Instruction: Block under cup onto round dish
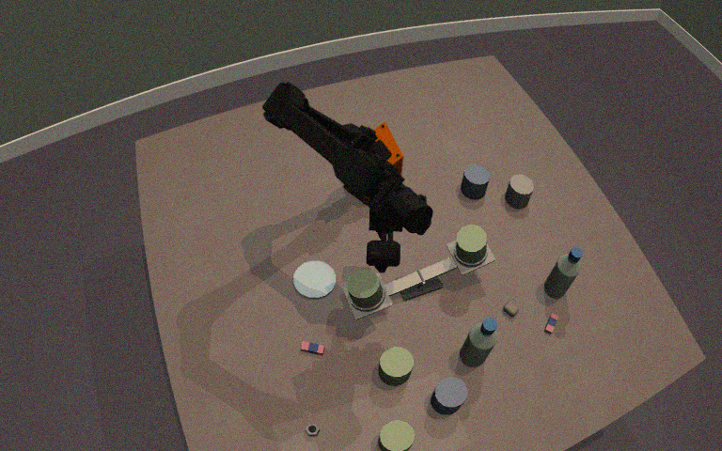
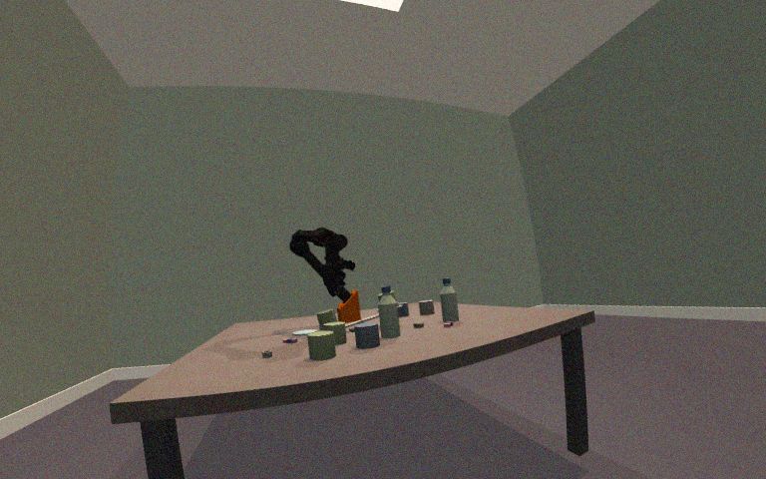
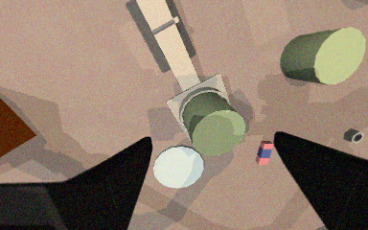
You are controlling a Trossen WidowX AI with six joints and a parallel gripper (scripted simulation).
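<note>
The green block is 1 cm ahead of my gripper tip, 4 cm to the right of it and 12 cm below it. Round my gripper tip: balance (3 cm ahead, 9 cm to the left, 14 cm below); balance beam (2 cm ahead, 9 cm to the left, 12 cm below); round dish (9 cm behind, 12 cm to the right, 16 cm below).
</note>
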